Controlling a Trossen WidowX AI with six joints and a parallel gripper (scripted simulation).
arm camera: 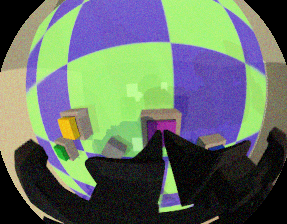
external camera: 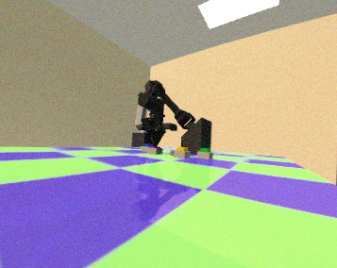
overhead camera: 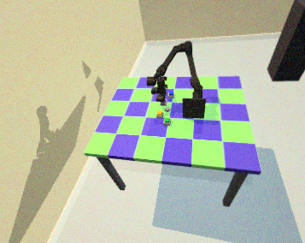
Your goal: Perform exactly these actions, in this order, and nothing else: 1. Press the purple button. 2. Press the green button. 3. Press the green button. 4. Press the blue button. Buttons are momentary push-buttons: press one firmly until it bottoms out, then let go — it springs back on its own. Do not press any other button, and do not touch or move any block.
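The purple button is 10 mm below my gripper tip. Also, from my gripper tip: blue button: 90 mm to the right, 60 mm behind; green button: 210 mm to the left, 60 mm behind; small grey block: 80 mm to the left, 40 mm behind, 20 mm below.
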